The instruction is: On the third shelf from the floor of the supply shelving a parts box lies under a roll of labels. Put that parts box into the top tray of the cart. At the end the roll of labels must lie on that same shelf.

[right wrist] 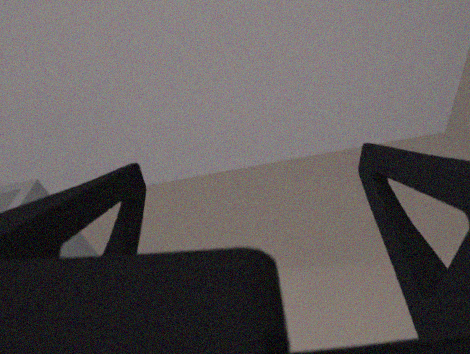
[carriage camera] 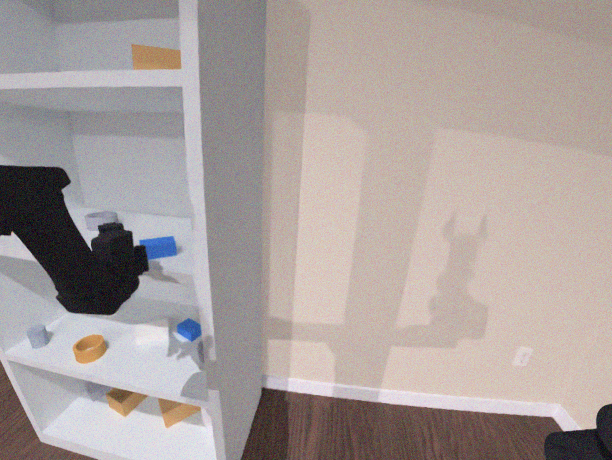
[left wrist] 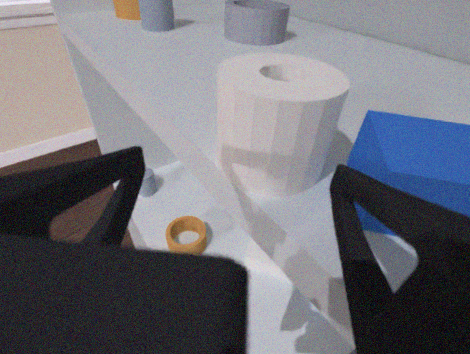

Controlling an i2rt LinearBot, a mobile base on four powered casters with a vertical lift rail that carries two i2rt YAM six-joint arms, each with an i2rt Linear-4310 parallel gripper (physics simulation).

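Places are measured from the left arm's base along level axes (x right, y ahead, z up), in metres.
Pixels of known places: left gripper, fingertip midpoint: (left wrist: 238,166); right gripper, fingertip midpoint: (right wrist: 250,166).
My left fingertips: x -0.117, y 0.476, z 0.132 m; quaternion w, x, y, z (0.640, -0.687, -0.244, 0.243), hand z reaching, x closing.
Behind a point stands the place of what it marks.
The white roll of labels (left wrist: 285,120) @(x -0.110, y 0.500, z 0.150 m) stands upright on the third shelf (left wrist: 190,65) @(x -0.317, y 0.607, z 0.100 m) (carriage camera: 175,227) @(x -0.101, y 0.810, z 0.100 m), near its front edge. The blue parts box (left wrist: 420,145) @(x -0.059, y 0.548, z 0.140 m) (carriage camera: 159,247) @(x -0.023, y 0.539, z 0.132 m) lies on the same shelf, right of the roll, with nothing seen on top. My left gripper (left wrist: 238,166) @(x -0.117, y 0.476, z 0.132 m) (carriage camera: 129,245) is open and empty in front of the roll, which shows between its fingers in the left wrist view; the right fingertip overlaps the box's near left corner there. The arm hides the roll in the carriage view. My right gripper (right wrist: 250,166) @(x 0.701, y 0.017, z 0.446 m) is open and empty, away from these things. The cart does not show clearly.
The shelving's side post (carriage camera: 190,125) @(x 0.122, y 0.448, z 0.451 m) stands right of the parts box. A grey ring (carriage camera: 101,220) @(x -0.331, y 0.736, z 0.138 m) (left wrist: 256,30) @(x -0.327, y 0.740, z 0.120 m) and a grey cylinder (left wrist: 156,12) @(x -0.480, y 0.671, z 0.128 m) stand farther left. The shelf below holds an orange ring (carriage camera: 90,354) @(x -0.361, y 0.584, z -0.323 m), a white box (carriage camera: 152,334) @(x -0.193, y 0.702, z -0.323 m) and a small blue box (carriage camera: 189,330) @(x -0.053, y 0.729, z -0.317 m).
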